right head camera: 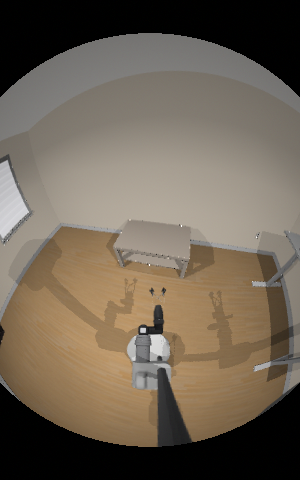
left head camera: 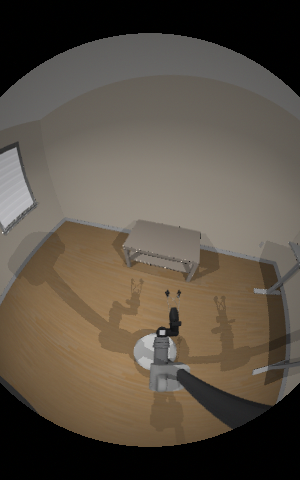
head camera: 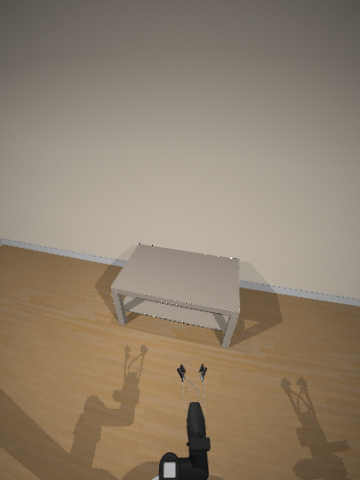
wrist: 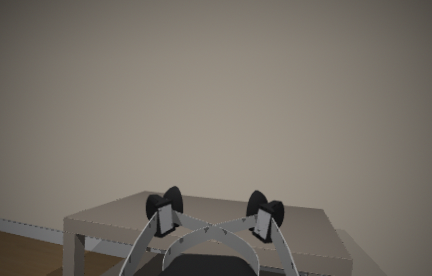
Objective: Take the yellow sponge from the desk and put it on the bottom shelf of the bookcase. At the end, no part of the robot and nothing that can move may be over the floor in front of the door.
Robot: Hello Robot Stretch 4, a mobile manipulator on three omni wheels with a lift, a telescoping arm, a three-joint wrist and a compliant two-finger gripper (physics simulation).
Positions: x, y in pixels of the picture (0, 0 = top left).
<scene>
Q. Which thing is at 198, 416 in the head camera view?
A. My gripper.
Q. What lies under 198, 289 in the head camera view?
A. A low grey table.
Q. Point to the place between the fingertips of my gripper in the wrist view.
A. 215, 204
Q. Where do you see a low grey table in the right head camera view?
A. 162, 244
</scene>
